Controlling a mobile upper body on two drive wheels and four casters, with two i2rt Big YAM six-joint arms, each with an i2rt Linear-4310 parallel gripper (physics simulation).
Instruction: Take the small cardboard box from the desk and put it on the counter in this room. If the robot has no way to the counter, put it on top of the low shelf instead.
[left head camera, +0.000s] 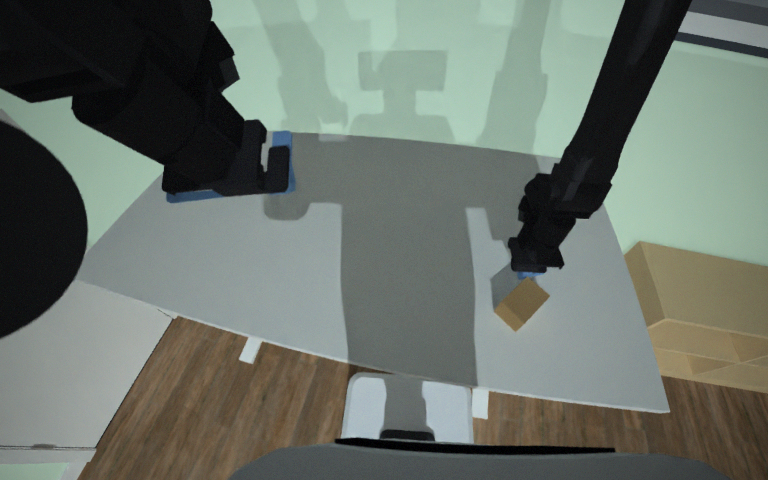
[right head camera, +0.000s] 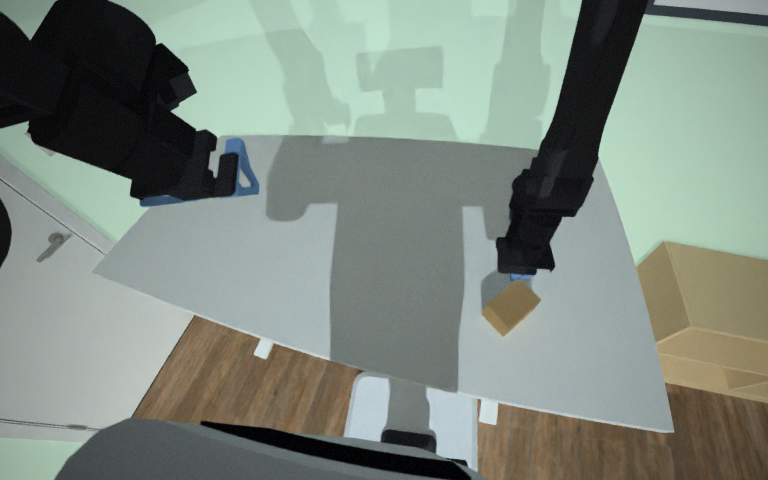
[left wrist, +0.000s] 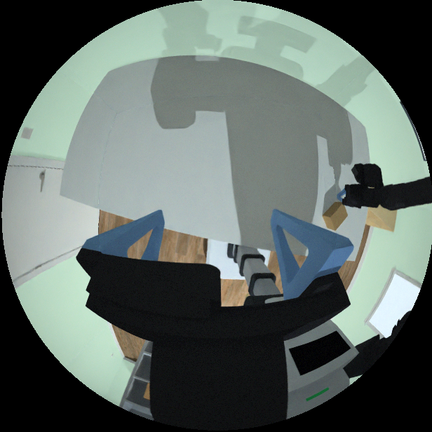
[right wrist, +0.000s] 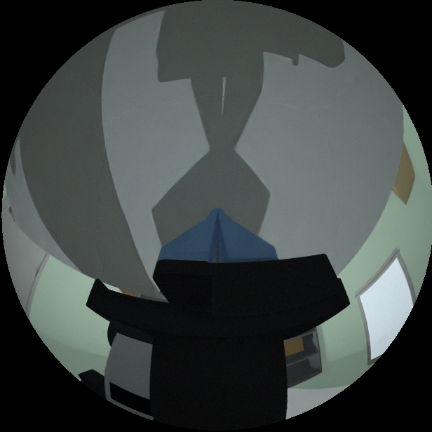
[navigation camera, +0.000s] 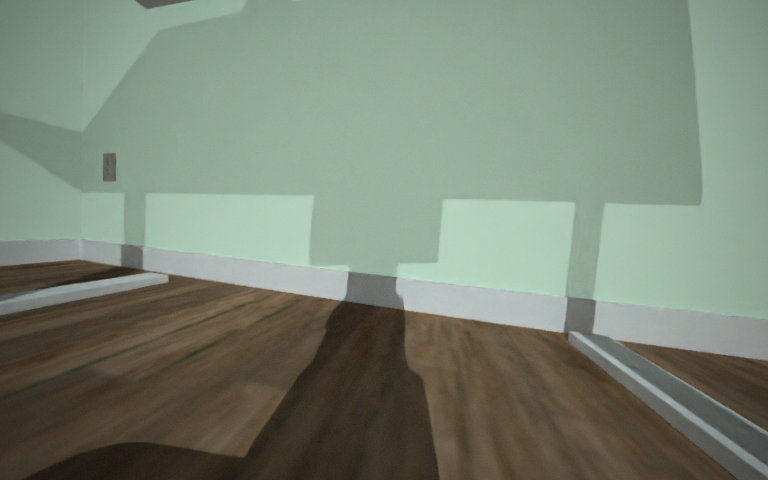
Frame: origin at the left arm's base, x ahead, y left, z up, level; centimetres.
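Seen in the pictures: left gripper, fingertip midpoint: (left head camera: 258, 188) (right head camera: 227, 192); right gripper, fingertip midpoint: (left head camera: 519, 276) (right head camera: 511, 278).
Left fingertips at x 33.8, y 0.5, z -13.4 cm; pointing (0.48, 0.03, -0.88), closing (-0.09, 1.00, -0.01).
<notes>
A point is followed by its place in that frame.
The small brown cardboard box (left head camera: 522, 302) @(y -42.2, x 33.0, z -41.0 cm) (right head camera: 511, 307) @(y -42.5, x 32.8, z -41.0 cm) (left wrist: 335, 216) is on the grey desk (left head camera: 226, 254) @(y 28.2, x 44.3, z -46.0 cm) (right head camera: 226, 254) @(y 28.7, x 43.9, z -46.0 cm) (left wrist: 150, 165) (right wrist: 310, 150), in the right part of the head views. My right gripper (left head camera: 530, 275) @(y -44.5, x 41.2, z -44.8 cm) (right head camera: 521, 277) @(y -44.5, x 41.2, z -44.8 cm) (left wrist: 337, 196) (right wrist: 217, 214) is shut and empty, its blue tips together, right beside the box at its upper edge in the head views; whether they touch is unclear. The box is almost wholly hidden behind the gripper in the right wrist view. My left gripper (left head camera: 231, 192) (right head camera: 199, 198) (left wrist: 217, 215) is open and empty above the desk's left part. The counter does not show.
A low tan unit with open compartments (left head camera: 707, 288) @(y -143.4, x 58.5, z -80.0 cm) (right head camera: 724, 283) @(y -138.4, x 62.8, z -80.0 cm) (left wrist: 382, 218) stands past the desk's right edge. A white door (left head camera: 56, 367) @(y 133.1, x 9.9, z -95.5 cm) (right head camera: 84, 339) @(y 132.1, x 16.0, z -88.4 cm) is at the left. A grey shelf unit with brown boxes (right wrist: 302, 359) shows behind. A green wall (navigation camera: 396, 113) @(y -18.6, x 101.1, z -85.2 cm) bounds the desk's far side.
</notes>
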